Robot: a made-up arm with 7 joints. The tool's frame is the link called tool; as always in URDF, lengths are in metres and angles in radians. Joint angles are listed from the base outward.
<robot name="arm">
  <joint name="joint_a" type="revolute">
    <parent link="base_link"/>
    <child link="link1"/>
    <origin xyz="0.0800 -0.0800 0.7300" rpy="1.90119 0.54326 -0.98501"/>
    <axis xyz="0 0 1"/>
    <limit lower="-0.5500" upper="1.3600"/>
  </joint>
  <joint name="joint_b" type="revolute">
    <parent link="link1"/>
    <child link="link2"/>
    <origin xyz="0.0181 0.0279 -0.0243" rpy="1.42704 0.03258 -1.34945"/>
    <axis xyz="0 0 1"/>
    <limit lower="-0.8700" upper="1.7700"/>
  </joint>
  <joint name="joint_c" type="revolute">
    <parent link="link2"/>
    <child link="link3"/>
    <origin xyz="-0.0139 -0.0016 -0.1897" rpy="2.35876 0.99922 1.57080"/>
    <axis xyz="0 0 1"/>
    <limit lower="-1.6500" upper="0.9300"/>
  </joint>
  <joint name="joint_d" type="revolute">
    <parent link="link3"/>
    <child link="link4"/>
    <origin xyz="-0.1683 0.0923 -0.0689" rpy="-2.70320 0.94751 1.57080"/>
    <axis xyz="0 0 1"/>
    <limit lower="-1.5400" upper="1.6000"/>
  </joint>
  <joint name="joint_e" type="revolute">
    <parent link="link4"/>
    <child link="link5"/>
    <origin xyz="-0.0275 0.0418 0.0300" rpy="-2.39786 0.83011 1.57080"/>
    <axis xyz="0 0 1"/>
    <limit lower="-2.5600" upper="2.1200"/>
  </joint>
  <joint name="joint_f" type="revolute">
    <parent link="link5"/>
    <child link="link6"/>
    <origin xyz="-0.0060 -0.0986 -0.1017" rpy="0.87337 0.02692 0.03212"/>
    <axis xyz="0 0 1"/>
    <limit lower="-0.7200" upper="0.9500"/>
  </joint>
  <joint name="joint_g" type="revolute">
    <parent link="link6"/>
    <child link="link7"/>
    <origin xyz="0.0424 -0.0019 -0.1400" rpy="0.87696 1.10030 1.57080"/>
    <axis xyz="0 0 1"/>
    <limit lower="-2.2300" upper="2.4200"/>
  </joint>
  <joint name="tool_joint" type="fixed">
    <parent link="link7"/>
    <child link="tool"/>
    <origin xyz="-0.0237 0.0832 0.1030" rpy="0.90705 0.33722 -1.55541"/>
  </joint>
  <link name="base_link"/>
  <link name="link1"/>
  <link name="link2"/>
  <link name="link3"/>
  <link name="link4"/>
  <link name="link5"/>
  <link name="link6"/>
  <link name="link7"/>
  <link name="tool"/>
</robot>
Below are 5 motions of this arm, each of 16 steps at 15 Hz.
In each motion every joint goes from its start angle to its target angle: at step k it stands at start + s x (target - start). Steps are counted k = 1, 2, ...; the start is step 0. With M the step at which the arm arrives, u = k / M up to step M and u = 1 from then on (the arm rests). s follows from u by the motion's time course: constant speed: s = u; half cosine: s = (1 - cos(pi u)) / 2; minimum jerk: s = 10 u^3 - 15 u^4 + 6 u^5.
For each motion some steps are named. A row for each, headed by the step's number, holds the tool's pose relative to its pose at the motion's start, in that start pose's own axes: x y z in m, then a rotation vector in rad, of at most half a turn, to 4 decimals.
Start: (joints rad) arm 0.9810 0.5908 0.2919 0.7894 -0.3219 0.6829 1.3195
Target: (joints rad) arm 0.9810 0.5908 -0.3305 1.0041 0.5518 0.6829 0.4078
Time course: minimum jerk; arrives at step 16
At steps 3, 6, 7, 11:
3: 0.0004 0.0067 -0.0006 0.0074 -0.0041 -0.0466
6: 0.0056 0.0372 -0.0029 0.0334 -0.0179 -0.2588
7: 0.0098 0.0513 -0.0036 0.0411 -0.0214 -0.3576
11: 0.0343 0.1018 -0.0053 0.0431 -0.0132 -0.7255

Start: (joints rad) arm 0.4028 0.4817 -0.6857 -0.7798 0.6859 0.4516 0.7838
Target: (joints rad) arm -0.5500 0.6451 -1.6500 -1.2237 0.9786 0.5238 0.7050
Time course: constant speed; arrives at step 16
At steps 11, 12, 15, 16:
11: -0.0705 0.0672 0.1556 -0.5216 -0.4009 -0.3006
12: -0.0792 0.0814 0.1671 -0.5869 -0.4388 -0.3228
15: -0.1052 0.1327 0.1950 -0.7993 -0.5506 -0.3837
16: -0.1135 0.1526 0.2017 -0.8754 -0.5868 -0.4020

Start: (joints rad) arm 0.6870 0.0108 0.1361 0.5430 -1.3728 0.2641 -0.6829
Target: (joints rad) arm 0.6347 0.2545 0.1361 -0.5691 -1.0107 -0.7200 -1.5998
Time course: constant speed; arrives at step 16
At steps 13, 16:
13: 0.0858 -0.1244 -0.1422 -1.0610 -0.8744 -0.6219
16: 0.1162 -0.1957 -0.1369 -1.3056 -1.2151 -0.6256

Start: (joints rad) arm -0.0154 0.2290 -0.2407 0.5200 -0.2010 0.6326 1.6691
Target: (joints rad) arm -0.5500 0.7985 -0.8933 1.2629 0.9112 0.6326 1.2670
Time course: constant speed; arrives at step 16
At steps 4, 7, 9, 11, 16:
4: -0.0171 0.0374 0.0192 0.0236 0.1053 -0.4106
7: -0.0194 0.0639 0.0315 0.0774 0.1843 -0.7118
9: -0.0172 0.0792 0.0390 0.1345 0.2350 -0.9051
11: -0.0129 0.0920 0.0459 0.2111 0.2828 -1.0890
16: 0.0018 0.1126 0.0623 0.4968 0.3782 -1.4845

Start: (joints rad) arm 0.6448 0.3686 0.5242 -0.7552 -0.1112 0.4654 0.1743
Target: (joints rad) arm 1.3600 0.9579 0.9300 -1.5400 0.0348 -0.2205 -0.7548
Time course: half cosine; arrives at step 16
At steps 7, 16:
7: -0.0114 0.0577 -0.0740 0.3611 0.4423 -0.1812
16: -0.1322 0.1815 -0.1157 0.2287 1.1451 -0.2686

